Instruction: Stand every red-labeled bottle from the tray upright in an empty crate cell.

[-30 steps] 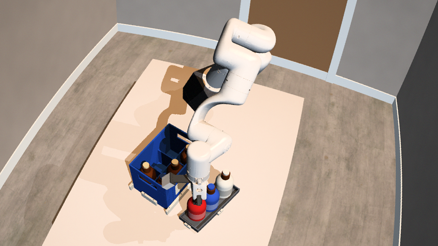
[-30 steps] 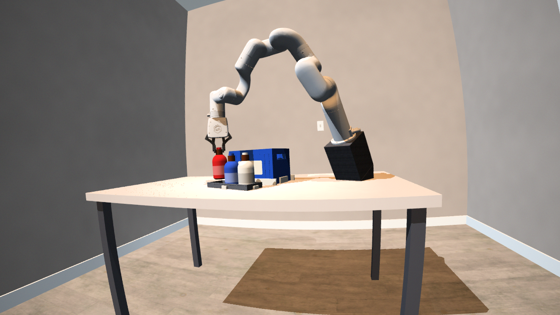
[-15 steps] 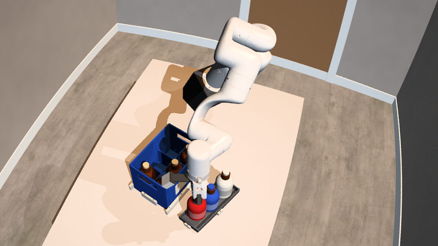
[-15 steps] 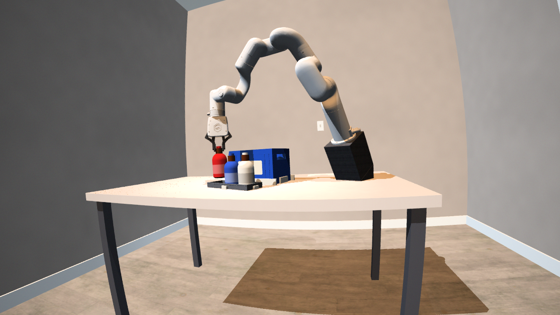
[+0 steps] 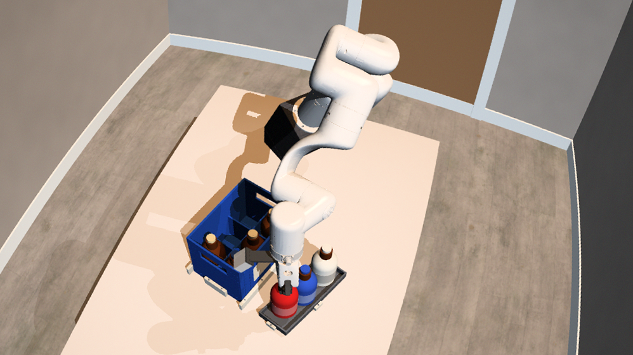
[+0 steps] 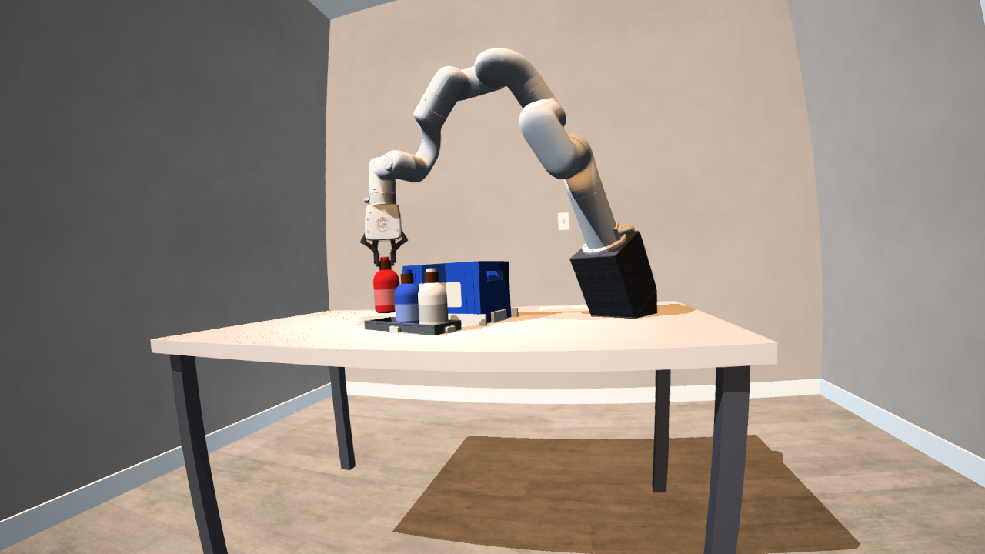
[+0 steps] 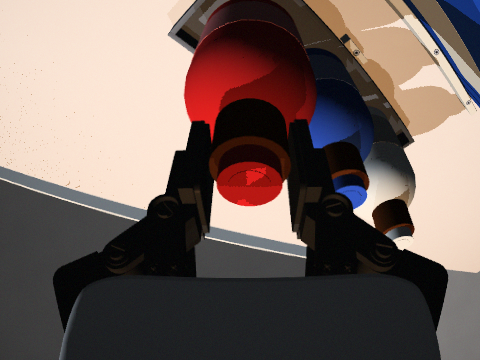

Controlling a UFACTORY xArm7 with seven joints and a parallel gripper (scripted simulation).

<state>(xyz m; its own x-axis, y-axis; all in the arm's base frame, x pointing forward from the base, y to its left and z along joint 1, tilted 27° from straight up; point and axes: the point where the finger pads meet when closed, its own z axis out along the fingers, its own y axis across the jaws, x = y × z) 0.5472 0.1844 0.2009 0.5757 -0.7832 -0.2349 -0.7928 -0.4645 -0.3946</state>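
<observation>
Right now the red-labeled bottle is 7 cm below my hand. Round my hand: white-labeled bottle 17 cm behind, 11 cm below, 2 cm to the left; blue-labeled bottle 11 cm below, 8 cm behind, 1 cm to the left; tray 18 cm below, 9 cm behind, 1 cm to the left.
</observation>
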